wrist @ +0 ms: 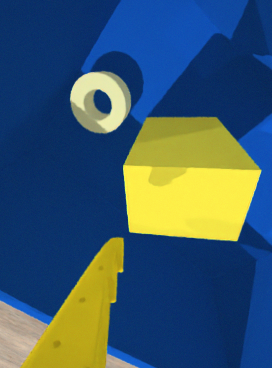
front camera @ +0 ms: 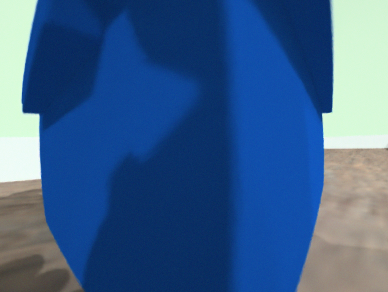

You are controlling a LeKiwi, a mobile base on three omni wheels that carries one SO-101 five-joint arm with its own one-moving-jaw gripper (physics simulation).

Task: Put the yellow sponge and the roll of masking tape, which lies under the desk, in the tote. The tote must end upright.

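Places are measured from the arm's base along level axes (x ahead, y left, z up), in centimetres.
Pixels of known places: hand, tool point: (wrist: 123, 250).
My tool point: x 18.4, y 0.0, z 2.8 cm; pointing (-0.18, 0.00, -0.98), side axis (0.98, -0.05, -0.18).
Observation:
Ahead of a thing's pixels: the offset from my tool point to its top centre. Level surfaces: height alone.
The blue tote @(dx +4.1, dy -3.6, dz +0.2 cm) (front camera: 275, 175) (wrist: 45, 200) fills the middle of the front camera view with its outer wall, and its inside fills most of the wrist view. The masking tape roll @(dx -3.7, dy +3.4, dz -9.4 cm) (wrist: 118, 102), a cream ring, lies inside the tote at the upper left of the wrist view. The yellow sponge @(dx +2.3, dy +0.1, dz -2.7 cm) (wrist: 187, 202) is within the tote's walls, right of the roll, past the jaw tip and apart from it; I cannot tell if it rests on the bottom. My gripper (wrist: 119, 250) is wide open and empty: one notched jaw shows, and the moving jaw is out of the picture.
The tote's rim crosses the lower left of the wrist view, with brownish floor @(dz -11.8 cm) (front camera: 355, 225) (wrist: 15, 330) beyond it. In the front camera view, a pale green wall (front camera: 357, 65) with a white skirting board stands behind the tote. Dark shadows fall across the tote.

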